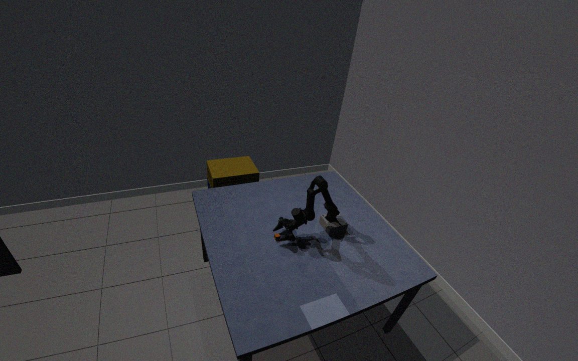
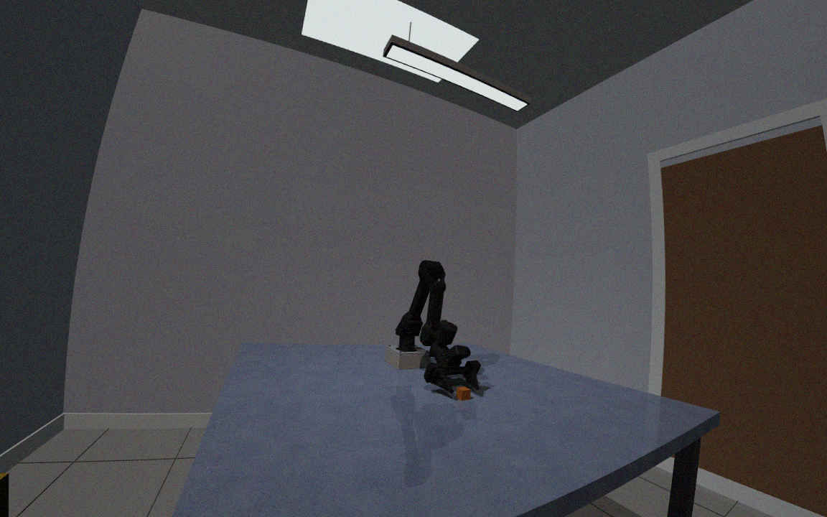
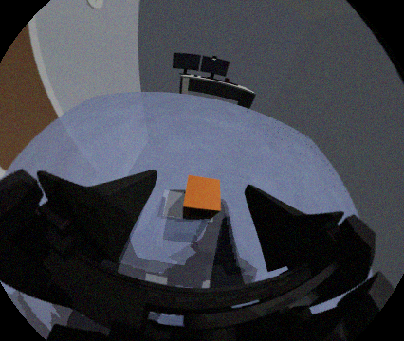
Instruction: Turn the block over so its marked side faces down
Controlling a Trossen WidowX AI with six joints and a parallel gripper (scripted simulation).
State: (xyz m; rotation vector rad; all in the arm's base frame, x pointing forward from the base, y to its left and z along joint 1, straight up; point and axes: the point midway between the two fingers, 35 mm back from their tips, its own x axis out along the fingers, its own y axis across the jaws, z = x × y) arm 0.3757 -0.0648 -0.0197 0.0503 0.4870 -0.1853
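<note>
The orange block lies 2 cm behind my gripper tip and 1 cm below it.
</note>
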